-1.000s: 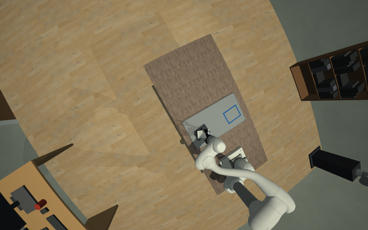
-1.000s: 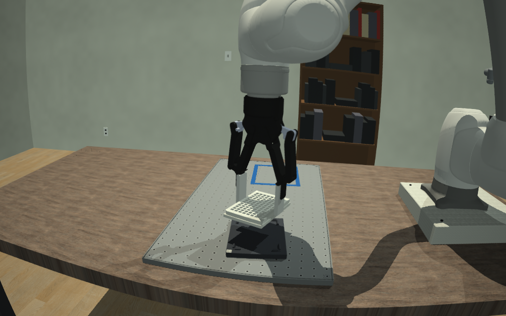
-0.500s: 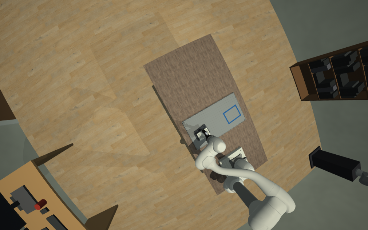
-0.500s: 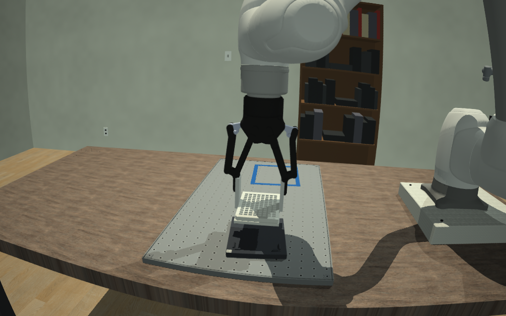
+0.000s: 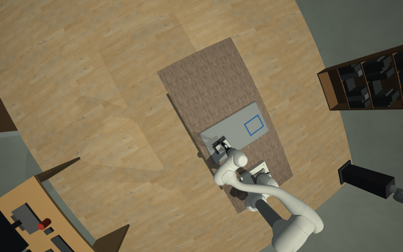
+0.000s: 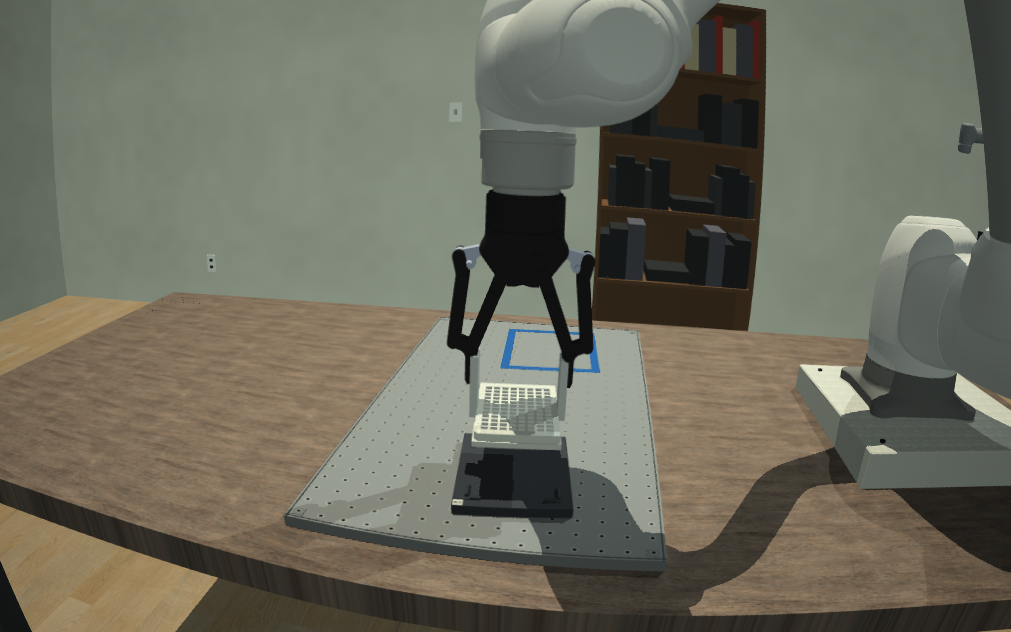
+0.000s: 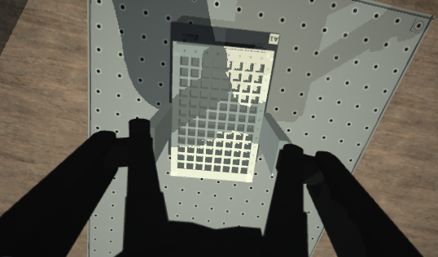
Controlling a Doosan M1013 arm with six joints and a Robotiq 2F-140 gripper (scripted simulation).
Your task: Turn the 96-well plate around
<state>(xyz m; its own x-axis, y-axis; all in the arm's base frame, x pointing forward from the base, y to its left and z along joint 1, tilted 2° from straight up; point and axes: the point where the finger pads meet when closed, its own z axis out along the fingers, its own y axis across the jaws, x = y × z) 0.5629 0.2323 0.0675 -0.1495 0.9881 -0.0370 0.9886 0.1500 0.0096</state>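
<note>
Now: the white 96-well plate 20 mm below my hand. From my hand the other things lie so: A1 label: 40 mm ahead, 90 mm to the left, 90 mm below; then dark plate nest N1: 10 mm to the left, 100 mm below.
</note>
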